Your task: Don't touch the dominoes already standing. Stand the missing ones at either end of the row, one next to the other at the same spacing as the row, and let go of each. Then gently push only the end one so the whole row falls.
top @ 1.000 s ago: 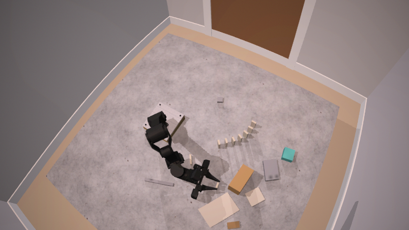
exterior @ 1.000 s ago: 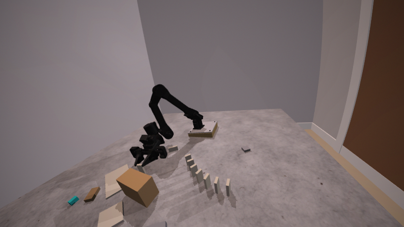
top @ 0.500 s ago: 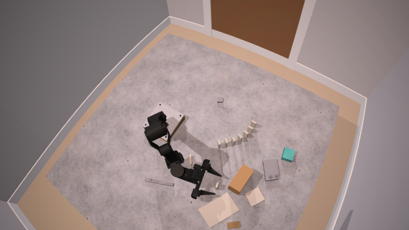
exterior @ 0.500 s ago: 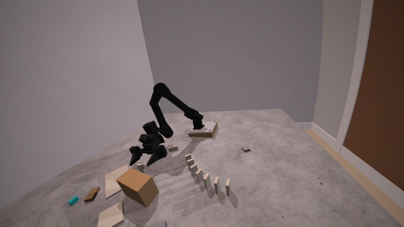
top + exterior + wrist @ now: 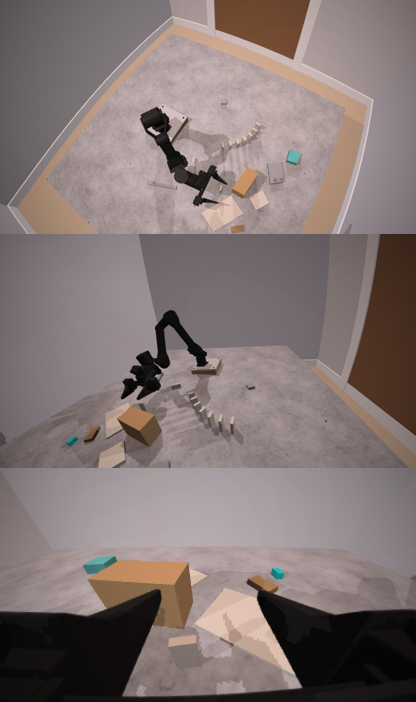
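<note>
The cream flat panel lies 50 mm ahead of my gripper tip, 60 mm to the right of it and 80 mm below it. The rest, counted from my gripper tip: orange box 40 mm ahead, 110 mm to the left, 50 mm below; small brown block 150 mm ahead, 80 mm to the right, 80 mm below; small cream tile 140 mm ahead, 90 mm to the left, 80 mm below.
</note>
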